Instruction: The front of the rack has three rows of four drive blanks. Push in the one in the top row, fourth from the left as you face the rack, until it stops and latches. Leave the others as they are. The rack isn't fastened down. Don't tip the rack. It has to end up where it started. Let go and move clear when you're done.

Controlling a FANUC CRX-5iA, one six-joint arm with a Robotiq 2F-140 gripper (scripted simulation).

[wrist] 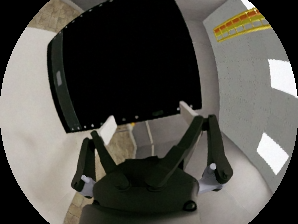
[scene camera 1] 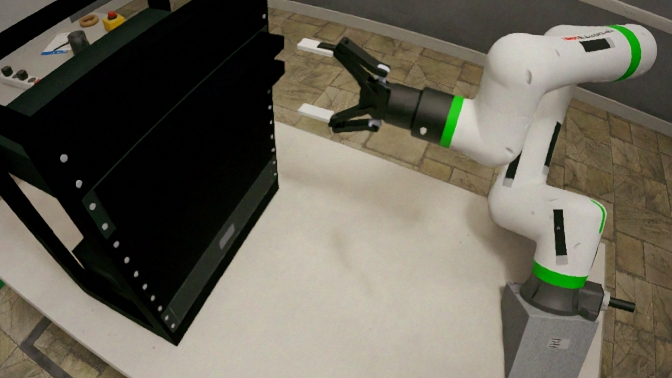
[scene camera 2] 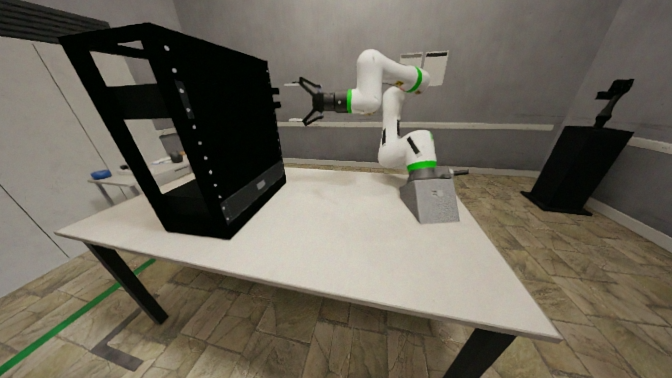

Path:
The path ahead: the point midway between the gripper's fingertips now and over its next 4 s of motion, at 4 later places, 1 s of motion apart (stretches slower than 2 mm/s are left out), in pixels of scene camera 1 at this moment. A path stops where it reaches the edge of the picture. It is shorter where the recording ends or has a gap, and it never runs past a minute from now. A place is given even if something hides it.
The gripper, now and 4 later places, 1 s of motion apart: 301,77; 290,73; 278,57; 266,54; 257,52

